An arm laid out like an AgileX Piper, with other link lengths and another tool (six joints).
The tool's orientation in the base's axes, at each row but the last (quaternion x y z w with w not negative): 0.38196 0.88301 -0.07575 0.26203; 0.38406 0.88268 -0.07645 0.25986; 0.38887 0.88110 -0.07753 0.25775; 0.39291 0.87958 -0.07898 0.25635; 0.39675 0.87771 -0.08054 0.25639; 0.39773 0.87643 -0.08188 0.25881; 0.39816 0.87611 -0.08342 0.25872; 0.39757 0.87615 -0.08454 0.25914; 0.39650 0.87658 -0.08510 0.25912; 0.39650 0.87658 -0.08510 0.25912
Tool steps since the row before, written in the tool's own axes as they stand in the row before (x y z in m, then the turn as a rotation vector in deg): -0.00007 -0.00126 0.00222 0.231 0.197 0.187; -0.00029 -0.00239 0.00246 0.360 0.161 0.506; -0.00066 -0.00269 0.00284 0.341 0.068 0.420; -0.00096 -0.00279 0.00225 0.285 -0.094 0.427; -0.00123 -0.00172 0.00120 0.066 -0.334 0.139; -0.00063 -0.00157 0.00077 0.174 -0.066 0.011; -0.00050 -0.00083 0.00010 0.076 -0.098 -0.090; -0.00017 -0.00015 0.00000 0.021 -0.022 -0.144; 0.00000 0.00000 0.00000 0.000 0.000 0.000; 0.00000 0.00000 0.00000 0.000 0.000 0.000
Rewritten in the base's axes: 0.00004 -0.00166 -0.00194 0.085 0.221 -0.266; -0.00057 -0.00267 -0.00210 0.113 0.172 -0.608; -0.00046 -0.00323 -0.00226 0.022 0.125 -0.530; -0.00063 -0.00328 -0.00161 -0.062 -0.024 -0.518; -0.00012 -0.00238 -0.00050 -0.229 -0.229 -0.174; -0.00052 -0.00173 -0.00043 -0.140 0.066 -0.104; -0.00030 -0.00092 0.00012 -0.149 0.016 0.031; -0.00002 -0.00021 0.00008 -0.084 0.050 0.110; 0.00000 0.00000 0.00000 0.000 0.000 0.000; 0.00000 0.00000 0.00000 0.000 0.000 0.000
